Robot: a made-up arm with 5 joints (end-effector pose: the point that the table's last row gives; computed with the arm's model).
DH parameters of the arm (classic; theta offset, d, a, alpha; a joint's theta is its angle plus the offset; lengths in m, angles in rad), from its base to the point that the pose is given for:
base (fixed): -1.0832 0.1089 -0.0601 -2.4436
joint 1: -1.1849 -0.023 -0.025 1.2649
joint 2: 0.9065 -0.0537 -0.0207 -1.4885
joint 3: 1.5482 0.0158 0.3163 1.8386
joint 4: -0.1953 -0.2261 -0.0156 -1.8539
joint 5: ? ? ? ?
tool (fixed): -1.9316 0.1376 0 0
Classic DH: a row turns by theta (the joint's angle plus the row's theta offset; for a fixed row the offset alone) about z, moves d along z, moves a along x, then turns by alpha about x.
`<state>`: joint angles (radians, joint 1 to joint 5).
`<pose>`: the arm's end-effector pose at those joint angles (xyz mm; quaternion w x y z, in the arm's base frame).
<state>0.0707 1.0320 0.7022 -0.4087 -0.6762</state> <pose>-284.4 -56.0 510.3 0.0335 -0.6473 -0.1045 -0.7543</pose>
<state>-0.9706 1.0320 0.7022 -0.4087 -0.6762</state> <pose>-326.3 -47.2 482.7 0.1180 -0.4182 -0.5554 -0.7090</pose>
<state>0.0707 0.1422 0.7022 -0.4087 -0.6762</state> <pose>-515.7 -30.8 192.9 0.0427 0.2630 0.1155 0.9569</pose>
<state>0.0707 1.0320 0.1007 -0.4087 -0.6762</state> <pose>-289.1 -280.4 394.4 0.2654 -0.5690 0.0670 -0.7755</pose>
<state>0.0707 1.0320 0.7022 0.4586 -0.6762</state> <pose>-274.5 -51.6 511.4 0.1210 0.4168 -0.2000 0.8784</pose>
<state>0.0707 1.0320 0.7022 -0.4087 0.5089</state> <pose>-301.9 -41.9 427.0 0.2671 0.4316 0.5474 0.6653</pose>
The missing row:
joint 5: -0.3765 0.1583 -0.0653 -2.8384
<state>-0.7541 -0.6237 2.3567 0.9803 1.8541</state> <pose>-203.2 159.3 -46.7 0.8662 -0.0035 -0.4964 -0.0571</pose>
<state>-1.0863 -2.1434 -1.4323 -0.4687 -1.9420</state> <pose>-23.8 -32.8 586.1 0.2559 0.1797 -0.8785 0.3611</pose>
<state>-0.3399 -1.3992 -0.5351 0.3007 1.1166</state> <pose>110.7 -289.3 66.7 0.0081 -0.6141 -0.2209 0.7576</pose>
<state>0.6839 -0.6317 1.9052 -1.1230 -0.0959</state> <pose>-63.1 465.9 89.9 0.7378 0.5752 0.1158 0.3336</pose>
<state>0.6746 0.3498 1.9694 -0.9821 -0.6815</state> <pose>-59.0 406.4 335.2 0.4734 0.8024 0.1103 0.3462</pose>
